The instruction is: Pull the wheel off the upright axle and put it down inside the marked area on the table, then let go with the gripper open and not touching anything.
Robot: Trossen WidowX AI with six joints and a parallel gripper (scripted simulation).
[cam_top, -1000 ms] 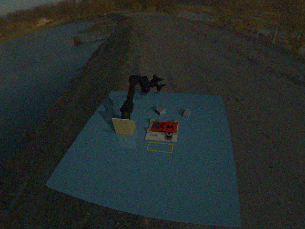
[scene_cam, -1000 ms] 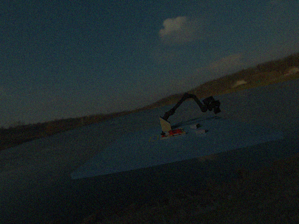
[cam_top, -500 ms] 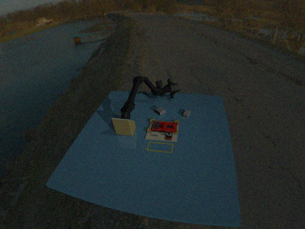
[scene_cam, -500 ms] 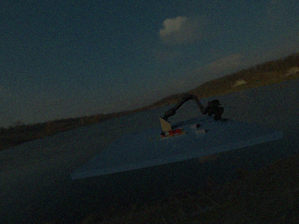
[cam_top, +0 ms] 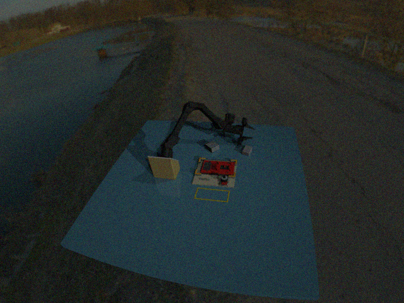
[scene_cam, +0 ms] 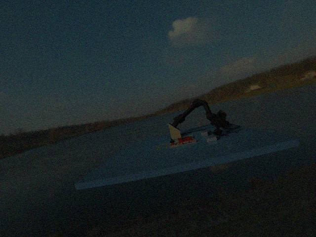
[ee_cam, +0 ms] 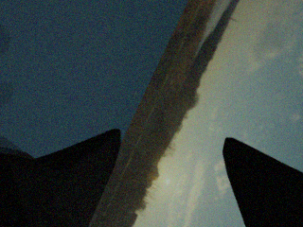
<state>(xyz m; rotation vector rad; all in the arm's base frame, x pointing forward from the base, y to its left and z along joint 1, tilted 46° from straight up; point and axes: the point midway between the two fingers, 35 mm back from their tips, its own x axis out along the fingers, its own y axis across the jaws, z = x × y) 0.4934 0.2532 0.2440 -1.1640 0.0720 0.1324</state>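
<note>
Now: gripper tip 400 mm to the left of the axle, 170 mm past it and 60 mm above it. From my gripper tip the other things lie so: wheel: 400 mm to the right, 170 mm behind, 50 mm below; grey fixture plate: 300 mm to the right, 230 mm behind, 80 mm below.
</note>
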